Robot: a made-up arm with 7 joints. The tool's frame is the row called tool.
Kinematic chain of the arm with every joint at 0, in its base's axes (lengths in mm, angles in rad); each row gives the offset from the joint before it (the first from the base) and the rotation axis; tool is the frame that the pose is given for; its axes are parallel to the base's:
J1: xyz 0 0 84.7 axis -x
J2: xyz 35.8 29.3 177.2 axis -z
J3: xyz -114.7 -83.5 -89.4 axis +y
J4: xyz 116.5 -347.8 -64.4 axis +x
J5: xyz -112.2 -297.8 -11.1 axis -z
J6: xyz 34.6 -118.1 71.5 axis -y
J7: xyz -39.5 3 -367 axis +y
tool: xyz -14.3 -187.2 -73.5
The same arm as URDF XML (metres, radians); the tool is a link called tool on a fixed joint. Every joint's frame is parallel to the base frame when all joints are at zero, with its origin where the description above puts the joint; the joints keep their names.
<robot name="arm">
  <link name="base_link"/>
  <link name="link1"/>
  <link name="link2"/>
  <link name="link3"/>
  <link name="link4"/>
  <link name="link5"/>
  <link name="link6"/>
  <link name="link7"/>
  <link name="tool"/>
  <joint name="J1" type="continuous">
    <parent link="base_link"/>
    <child link="link1"/>
    <origin xyz="0.0000 0.0000 0.0847"/>
    <axis xyz="-1 0 0"/>
  </joint>
  <joint name="J2" type="continuous">
    <parent link="link1"/>
    <child link="link2"/>
    <origin xyz="0.0358 0.0293 0.1772"/>
    <axis xyz="0 0 -1"/>
  </joint>
  <joint name="J3" type="continuous">
    <parent link="link2"/>
    <child link="link3"/>
    <origin xyz="-0.1147 -0.0835 -0.0894"/>
    <axis xyz="0 1 0"/>
  </joint>
  <joint name="J4" type="continuous">
    <parent link="link3"/>
    <child link="link4"/>
    <origin xyz="0.1165 -0.3478 -0.0644"/>
    <axis xyz="1 0 0"/>
  </joint>
  <joint name="J5" type="continuous">
    <parent link="link4"/>
    <child link="link5"/>
    <origin xyz="-0.1122 -0.2978 -0.0111"/>
    <axis xyz="0 0 -1"/>
  </joint>
  <joint name="J6" type="continuous">
    <parent link="link5"/>
    <child link="link6"/>
    <origin xyz="0.0346 -0.1181 0.0715"/>
    <axis xyz="0 -1 0"/>
  </joint>
  <joint name="J7" type="continuous">
    <parent link="link6"/>
    <child link="link7"/>
    <origin xyz="-0.0395 0.0030 -0.3670"/>
    <axis xyz="0 1 0"/>
  </joint>
  <joint name="tool_joint" type="fixed">
    <parent link="link7"/>
    <child link="tool"/>
    <origin xyz="-0.0143 -0.1872 -0.0735"/>
  </joint>
</robot>

